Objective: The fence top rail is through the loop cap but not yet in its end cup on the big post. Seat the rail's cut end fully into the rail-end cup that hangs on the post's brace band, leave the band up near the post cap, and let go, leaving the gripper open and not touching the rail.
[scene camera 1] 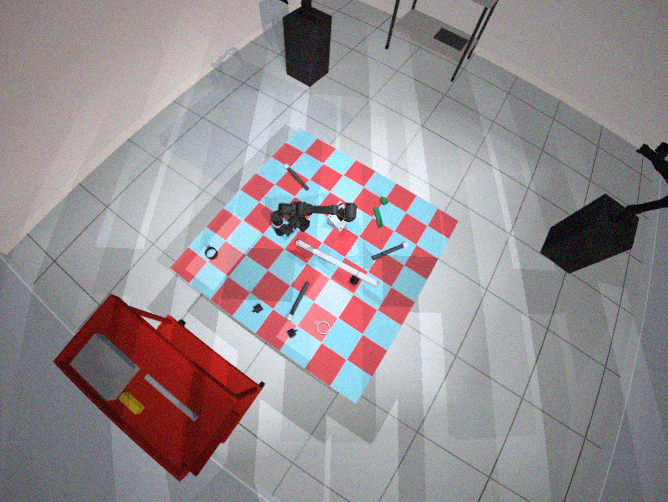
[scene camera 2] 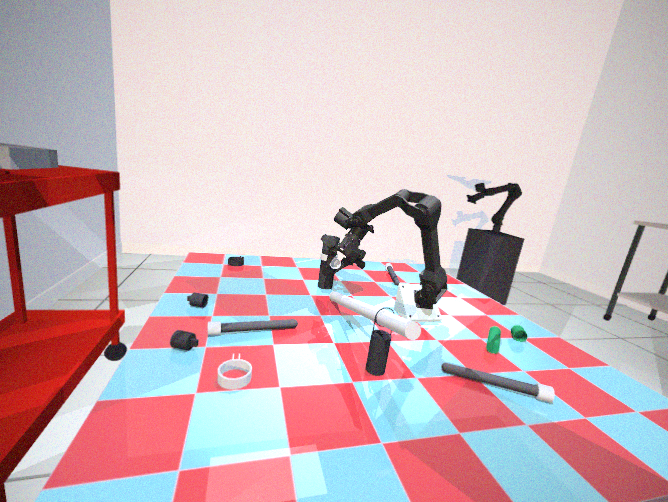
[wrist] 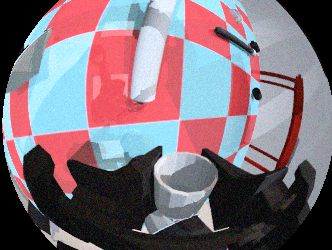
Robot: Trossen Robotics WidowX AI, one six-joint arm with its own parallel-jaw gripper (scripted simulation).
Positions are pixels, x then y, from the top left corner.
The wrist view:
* my gripper: 182,151
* rail-end cup: 182,181
